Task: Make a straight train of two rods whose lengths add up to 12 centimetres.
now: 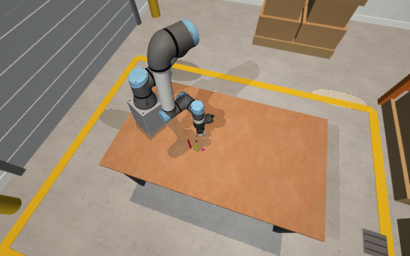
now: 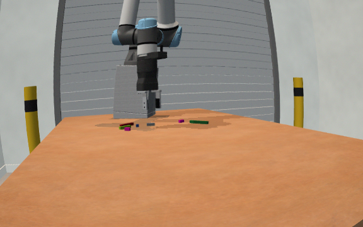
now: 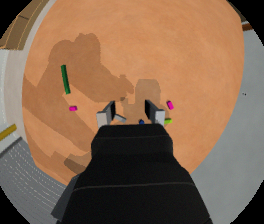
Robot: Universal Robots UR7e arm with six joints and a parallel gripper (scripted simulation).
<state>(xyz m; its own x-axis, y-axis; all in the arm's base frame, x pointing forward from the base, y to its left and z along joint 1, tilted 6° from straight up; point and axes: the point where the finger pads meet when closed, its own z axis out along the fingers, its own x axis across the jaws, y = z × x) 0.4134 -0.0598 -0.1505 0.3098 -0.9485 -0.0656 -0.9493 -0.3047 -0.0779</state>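
My hand is 3 cm past the lime rod, 10 cm to the left of it and 8 cm above it. Round my hand: red rod 9 cm behind, 8 cm to the right, 8 cm below; then blue rod 5 cm behind, 4 cm to the right, 8 cm below; then grey rod 5 cm behind, 1 cm to the left, 8 cm below.
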